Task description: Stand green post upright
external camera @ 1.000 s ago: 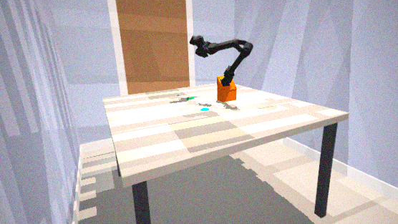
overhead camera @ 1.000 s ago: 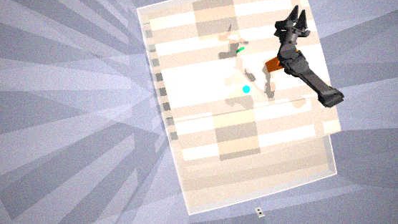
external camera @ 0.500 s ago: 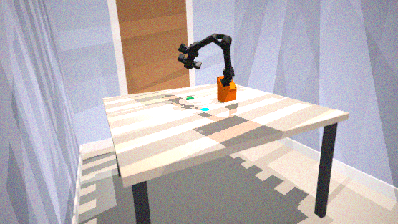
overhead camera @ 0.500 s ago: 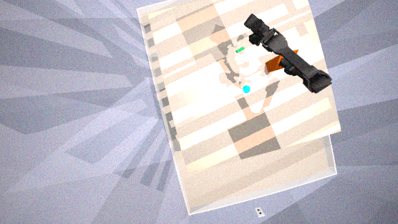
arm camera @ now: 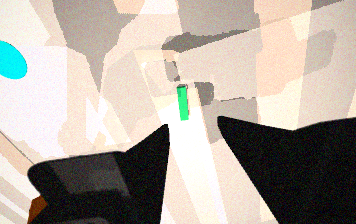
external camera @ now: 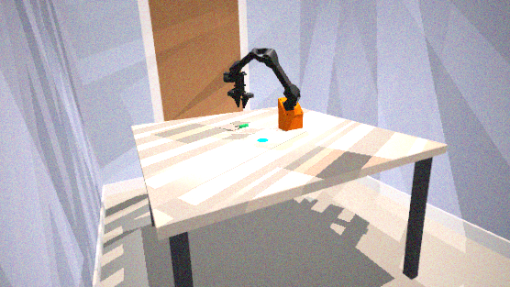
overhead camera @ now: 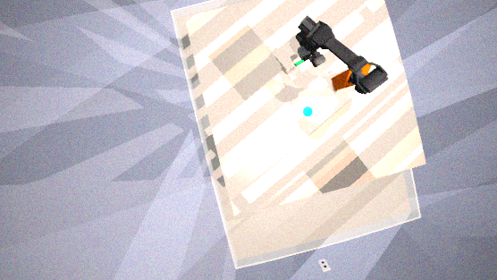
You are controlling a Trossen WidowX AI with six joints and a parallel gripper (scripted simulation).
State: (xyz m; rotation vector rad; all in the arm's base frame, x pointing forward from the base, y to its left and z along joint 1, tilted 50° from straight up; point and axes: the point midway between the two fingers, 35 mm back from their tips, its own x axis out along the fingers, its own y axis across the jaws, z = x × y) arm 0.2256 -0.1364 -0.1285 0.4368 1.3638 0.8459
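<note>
Now: the green post 120 mm below my gripper tip and 10 mm behind it. From my gripper tip the other things lie so: cyan circle: 300 mm to the left, 130 mm below, 20 mm ahead.
</note>
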